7 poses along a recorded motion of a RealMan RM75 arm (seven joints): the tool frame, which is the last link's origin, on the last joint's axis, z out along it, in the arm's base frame.
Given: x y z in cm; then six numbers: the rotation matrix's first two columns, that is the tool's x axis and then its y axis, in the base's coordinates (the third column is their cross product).
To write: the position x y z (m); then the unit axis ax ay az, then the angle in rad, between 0 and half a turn. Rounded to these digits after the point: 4 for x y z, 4 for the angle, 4 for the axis.
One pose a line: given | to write
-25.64 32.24 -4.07 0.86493 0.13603 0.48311 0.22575 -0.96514 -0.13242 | -0.2564 0.3224 -0.0407 -0.9653 -0.0945 -0.2433 2.9561
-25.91 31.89 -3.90 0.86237 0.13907 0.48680 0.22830 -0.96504 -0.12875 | -0.2591 0.3189 -0.0390 -0.9647 -0.0960 -0.2453 2.9587
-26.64 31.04 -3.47 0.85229 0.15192 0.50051 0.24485 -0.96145 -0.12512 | -0.2664 0.3104 -0.0347 -0.9620 -0.1040 -0.2523 2.9564
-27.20 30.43 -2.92 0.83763 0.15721 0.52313 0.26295 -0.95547 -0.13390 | -0.2720 0.3043 -0.0292 -0.9581 -0.1108 -0.2641 2.9400
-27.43 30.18 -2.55 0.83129 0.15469 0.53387 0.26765 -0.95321 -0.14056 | -0.2743 0.3018 -0.0255 -0.9564 -0.1116 -0.2699 2.9308
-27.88 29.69 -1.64 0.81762 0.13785 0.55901 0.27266 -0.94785 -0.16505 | -0.2788 0.2969 -0.0164 -0.9526 -0.1093 -0.2838 2.9018
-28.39 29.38 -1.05 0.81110 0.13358 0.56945 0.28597 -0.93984 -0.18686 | -0.2839 0.2938 -0.0105 -0.9507 -0.1123 -0.2890 2.8748
